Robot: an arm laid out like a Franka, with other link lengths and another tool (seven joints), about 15 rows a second.
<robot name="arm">
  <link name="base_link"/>
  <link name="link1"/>
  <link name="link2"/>
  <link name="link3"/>
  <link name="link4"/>
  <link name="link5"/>
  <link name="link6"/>
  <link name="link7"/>
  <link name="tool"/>
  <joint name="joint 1" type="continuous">
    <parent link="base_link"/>
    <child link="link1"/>
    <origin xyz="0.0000 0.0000 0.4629" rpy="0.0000 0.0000 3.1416"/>
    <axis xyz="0 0 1"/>
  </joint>
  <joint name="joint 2" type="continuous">
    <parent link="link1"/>
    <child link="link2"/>
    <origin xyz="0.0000 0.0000 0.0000" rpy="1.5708 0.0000 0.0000"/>
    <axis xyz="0 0 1"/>
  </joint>
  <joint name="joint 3" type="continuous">
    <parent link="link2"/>
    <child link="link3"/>
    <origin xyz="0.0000 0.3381 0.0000" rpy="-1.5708 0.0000 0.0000"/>
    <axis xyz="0 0 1"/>
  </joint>
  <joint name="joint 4" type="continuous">
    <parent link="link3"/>
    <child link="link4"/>
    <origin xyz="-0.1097 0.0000 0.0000" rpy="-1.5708 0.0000 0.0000"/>
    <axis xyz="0 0 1"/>
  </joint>
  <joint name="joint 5" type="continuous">
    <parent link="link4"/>
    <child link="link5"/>
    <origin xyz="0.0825 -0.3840 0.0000" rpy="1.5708 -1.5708 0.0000"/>
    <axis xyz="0 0 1"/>
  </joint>
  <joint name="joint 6" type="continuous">
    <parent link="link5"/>
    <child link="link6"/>
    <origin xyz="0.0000 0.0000 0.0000" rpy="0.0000 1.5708 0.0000"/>
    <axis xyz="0 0 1"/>
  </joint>
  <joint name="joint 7" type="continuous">
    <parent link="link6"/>
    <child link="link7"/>
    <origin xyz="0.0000 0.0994 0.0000" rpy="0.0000 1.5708 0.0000"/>
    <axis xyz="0 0 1"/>
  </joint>
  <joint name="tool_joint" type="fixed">
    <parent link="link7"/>
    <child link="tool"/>
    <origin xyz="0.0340 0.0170 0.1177" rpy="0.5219 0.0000 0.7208"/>
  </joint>
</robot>
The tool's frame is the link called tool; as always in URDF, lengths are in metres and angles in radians. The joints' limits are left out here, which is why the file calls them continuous.
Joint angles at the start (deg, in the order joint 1, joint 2, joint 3, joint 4, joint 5, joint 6, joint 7):
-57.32 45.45 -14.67 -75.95 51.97 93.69 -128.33
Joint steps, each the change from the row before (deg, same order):
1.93 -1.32 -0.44 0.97 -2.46 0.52 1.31
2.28 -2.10 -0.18 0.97 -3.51 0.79 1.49
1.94 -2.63 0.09 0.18 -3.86 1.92 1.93
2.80 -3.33 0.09 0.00 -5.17 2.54 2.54
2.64 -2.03 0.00 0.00 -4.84 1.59 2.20
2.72 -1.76 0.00 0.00 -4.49 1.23 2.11
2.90 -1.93 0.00 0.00 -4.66 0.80 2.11
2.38 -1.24 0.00 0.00 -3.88 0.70 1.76
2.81 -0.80 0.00 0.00 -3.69 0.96 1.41
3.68 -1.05 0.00 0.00 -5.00 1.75 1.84
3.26 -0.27 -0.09 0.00 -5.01 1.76 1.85
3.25 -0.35 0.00 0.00 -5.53 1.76 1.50
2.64 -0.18 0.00 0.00 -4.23 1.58 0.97
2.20 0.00 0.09 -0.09 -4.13 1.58 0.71
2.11 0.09 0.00 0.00 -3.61 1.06 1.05
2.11 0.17 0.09 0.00 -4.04 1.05 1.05
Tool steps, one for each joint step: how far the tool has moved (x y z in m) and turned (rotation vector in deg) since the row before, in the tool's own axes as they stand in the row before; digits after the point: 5 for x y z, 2 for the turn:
0.01128 0.01998 -0.01575 2.89 -2.08 -0.69
0.01679 0.02462 -0.02362 3.55 -3.10 -1.08
0.01625 0.01906 -0.02711 3.20 -3.80 0.14
0.02177 0.02430 -0.03480 3.97 -5.08 0.17
0.01645 0.02071 -0.02222 3.95 -3.59 -0.15
0.01648 0.02062 -0.02150 3.52 -3.33 -0.36
0.01858 0.01965 -0.02530 3.42 -3.48 -0.58
0.01368 0.01570 -0.01863 2.82 -2.82 -0.37
0.01447 0.02119 -0.01700 2.63 -3.12 -0.96
0.01787 0.02594 -0.02531 3.09 -4.84 -0.95
0.01318 0.02439 -0.01798 3.25 -4.43 -0.69
0.01284 0.02226 -0.02166 3.25 -5.22 -1.01
0.00942 0.01794 -0.01948 2.15 -4.49 -0.94
0.00705 0.01586 -0.01623 2.06 -4.33 -1.01
0.00661 0.01496 -0.01617 1.80 -3.54 -0.72
0.00634 0.01528 -0.01705 1.98 -3.89 -0.86

